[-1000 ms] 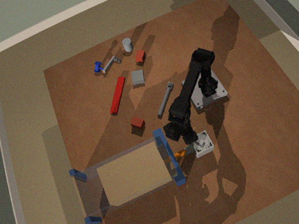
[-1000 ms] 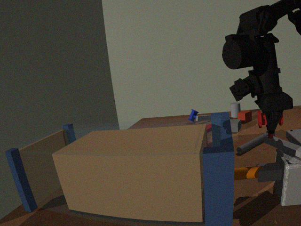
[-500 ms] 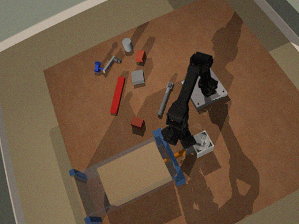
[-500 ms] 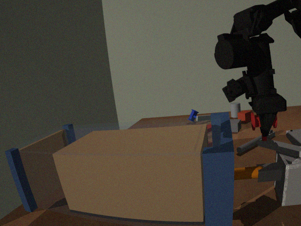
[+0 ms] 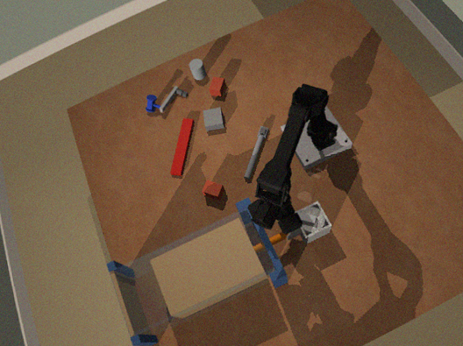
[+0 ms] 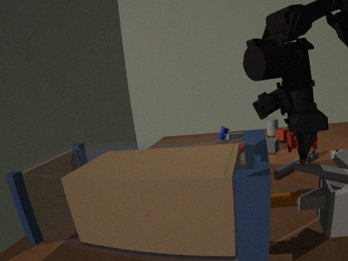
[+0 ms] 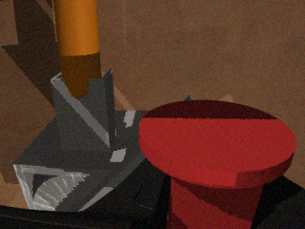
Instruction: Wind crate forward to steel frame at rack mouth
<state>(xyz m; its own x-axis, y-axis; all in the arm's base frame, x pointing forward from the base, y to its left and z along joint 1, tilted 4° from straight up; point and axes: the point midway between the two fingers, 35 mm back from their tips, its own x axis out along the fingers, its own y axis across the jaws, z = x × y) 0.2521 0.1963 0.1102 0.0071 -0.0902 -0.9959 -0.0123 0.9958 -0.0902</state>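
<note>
My gripper tip is 80 mm short of the blue frame, 70 mm to the right of it and 10 mm above it. Round my gripper tip: red knob 20 mm above; winch handle 30 mm behind, 20 mm to the left, 10 mm below; grey winch 90 mm behind, 60 mm to the left, 80 mm below.
</note>
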